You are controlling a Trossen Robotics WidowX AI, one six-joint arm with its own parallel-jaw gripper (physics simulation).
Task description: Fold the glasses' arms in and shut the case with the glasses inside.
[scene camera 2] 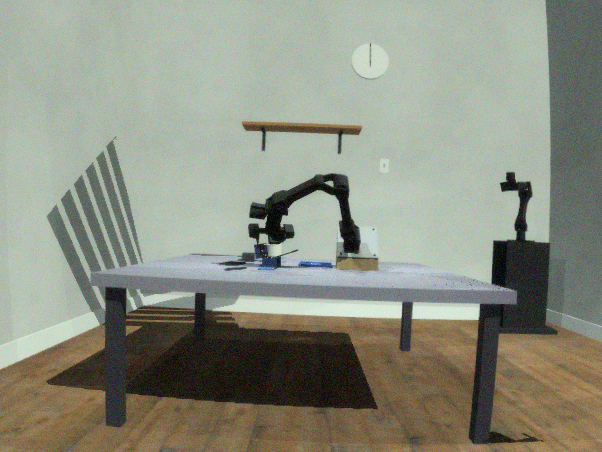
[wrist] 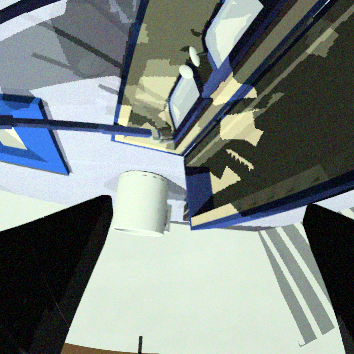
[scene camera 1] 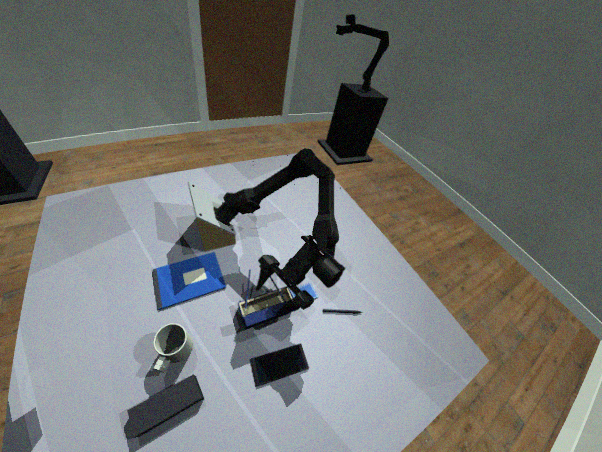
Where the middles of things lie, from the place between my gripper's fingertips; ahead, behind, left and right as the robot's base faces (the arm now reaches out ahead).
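Counted from my hand: glasses point(wrist: 226, 39), 6 cm below, 6 cm behind; white mug point(wrist: 140, 207), 5 cm below, 3 cm ahead, 27 cm to the right; dark tablet point(scene camera 1: 279, 364), 9 cm below, 15 cm ahead, 1 cm to the right; blue book point(scene camera 1: 175, 283), 9 cm below, 19 cm behind, 20 cm to the right.
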